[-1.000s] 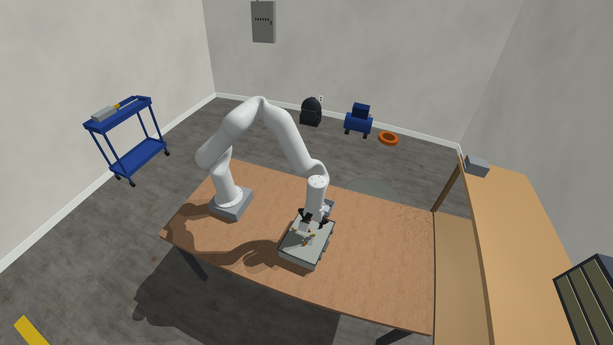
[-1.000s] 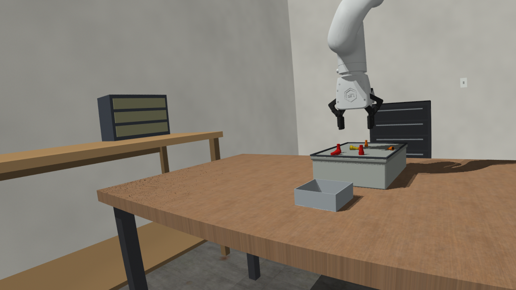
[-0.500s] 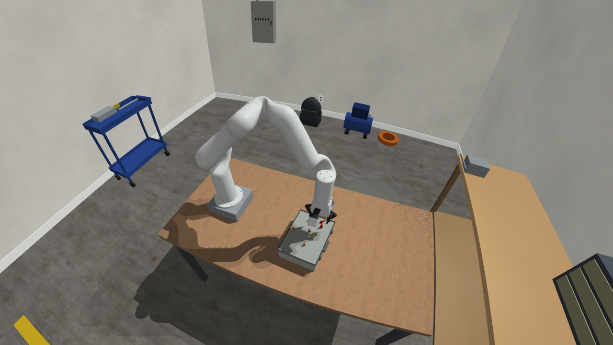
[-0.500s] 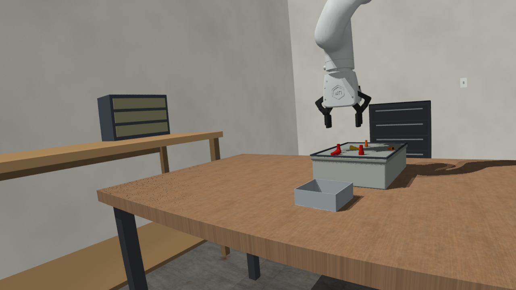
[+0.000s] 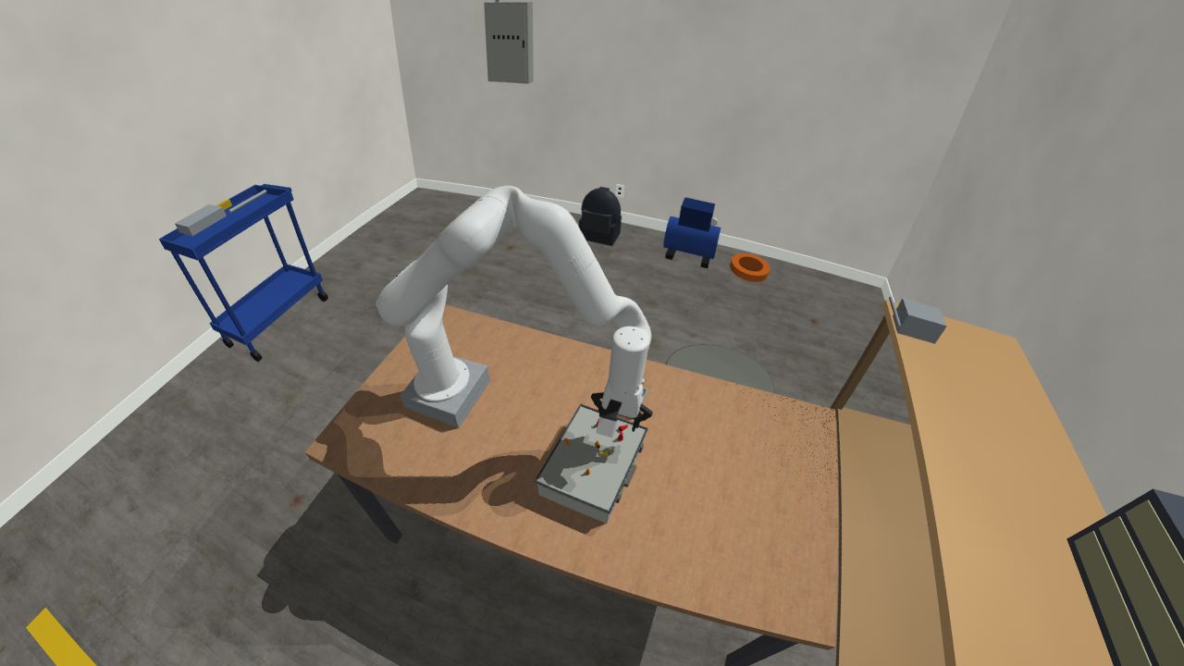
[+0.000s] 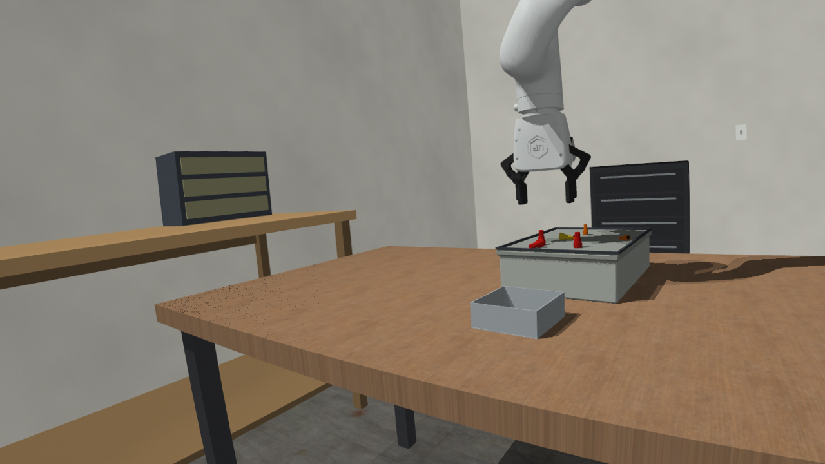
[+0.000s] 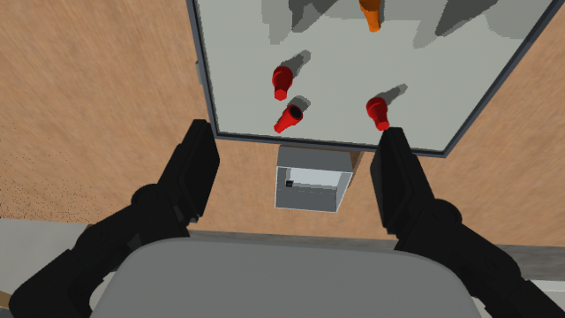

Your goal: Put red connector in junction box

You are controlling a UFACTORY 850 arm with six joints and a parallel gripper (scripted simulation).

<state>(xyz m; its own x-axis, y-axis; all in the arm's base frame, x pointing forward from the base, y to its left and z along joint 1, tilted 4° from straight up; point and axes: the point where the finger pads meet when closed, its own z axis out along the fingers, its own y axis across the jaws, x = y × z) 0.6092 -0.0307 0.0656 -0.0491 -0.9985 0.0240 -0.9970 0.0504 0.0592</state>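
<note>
Now: hand 80 mm above the yellow connector, 60 mm to the left of it and 20 mm past it. Round my hand: grey tool case (110 mm below, 80 mm to the right, 40 mm behind).
</note>
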